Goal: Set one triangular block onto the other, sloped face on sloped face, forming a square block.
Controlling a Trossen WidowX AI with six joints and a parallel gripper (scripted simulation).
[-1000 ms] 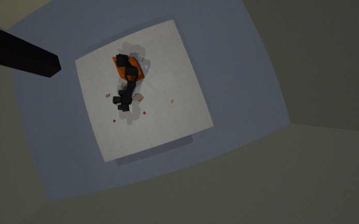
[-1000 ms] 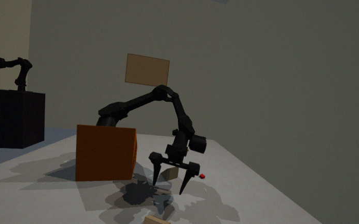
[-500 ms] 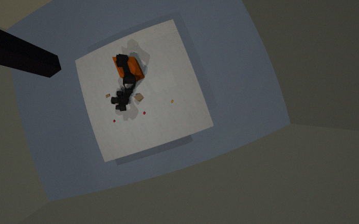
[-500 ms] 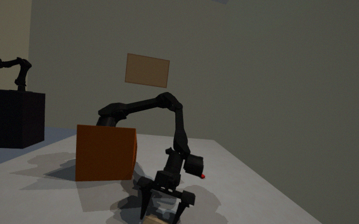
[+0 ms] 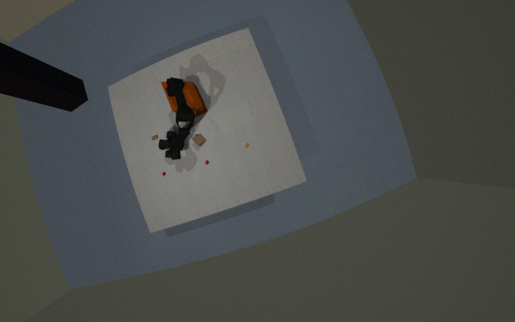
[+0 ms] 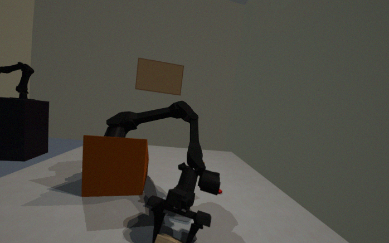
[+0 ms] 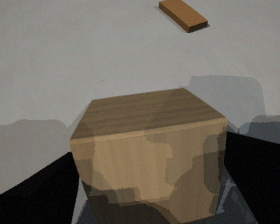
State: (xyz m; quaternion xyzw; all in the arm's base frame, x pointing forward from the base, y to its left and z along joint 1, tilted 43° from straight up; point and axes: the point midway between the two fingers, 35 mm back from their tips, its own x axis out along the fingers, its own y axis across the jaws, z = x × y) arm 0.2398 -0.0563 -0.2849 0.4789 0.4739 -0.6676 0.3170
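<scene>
Right now the tan piece is 110 mm behind my gripper tip, 90 mm to the right of it and 10 mm below it. From my gripper tip the other things lie so: tan triangular block (10 mm above); orange piece (540 mm to the left, 270 mm ahead, 10 mm below); red cube (250 mm ahead, 220 mm to the left, 10 mm below).
</scene>
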